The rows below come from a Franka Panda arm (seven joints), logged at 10 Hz.
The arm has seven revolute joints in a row. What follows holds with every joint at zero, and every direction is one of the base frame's. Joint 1 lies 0.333 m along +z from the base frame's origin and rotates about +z. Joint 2 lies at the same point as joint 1 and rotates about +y. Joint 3 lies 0.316 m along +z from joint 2 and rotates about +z. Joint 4 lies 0.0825 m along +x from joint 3 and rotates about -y. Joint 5 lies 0.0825 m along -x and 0.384 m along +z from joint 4 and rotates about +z. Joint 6 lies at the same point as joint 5 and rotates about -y. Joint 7 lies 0.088 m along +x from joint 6 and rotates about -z. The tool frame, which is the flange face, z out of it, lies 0.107 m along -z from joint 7; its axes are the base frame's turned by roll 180, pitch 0 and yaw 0 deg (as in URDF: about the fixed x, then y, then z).
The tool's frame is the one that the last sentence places.
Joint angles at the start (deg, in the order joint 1, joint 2, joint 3, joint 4, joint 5, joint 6, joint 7): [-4.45, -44.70, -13.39, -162.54, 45.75, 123.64, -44.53]
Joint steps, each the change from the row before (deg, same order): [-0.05, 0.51, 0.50, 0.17, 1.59, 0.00, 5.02]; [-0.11, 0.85, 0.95, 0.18, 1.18, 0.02, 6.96]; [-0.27, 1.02, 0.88, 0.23, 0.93, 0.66, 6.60]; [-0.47, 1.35, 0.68, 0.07, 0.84, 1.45, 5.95]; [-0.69, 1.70, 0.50, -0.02, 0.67, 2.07, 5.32]
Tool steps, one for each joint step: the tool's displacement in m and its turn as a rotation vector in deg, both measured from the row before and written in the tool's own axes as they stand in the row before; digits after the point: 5 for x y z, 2 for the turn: [0.00164, -0.00106, 0.00259, 0.73, 0.37, 5.82]; [0.00121, -0.00113, 0.00525, 0.23, -0.36, 7.49]; [0.00230, 0.00095, 0.00392, -0.35, 0.15, 7.23]; [0.00323, 0.00515, 0.00352, -0.76, 0.77, 7.13]; [0.00500, 0.00882, 0.00309, -1.09, 1.33, 6.96]
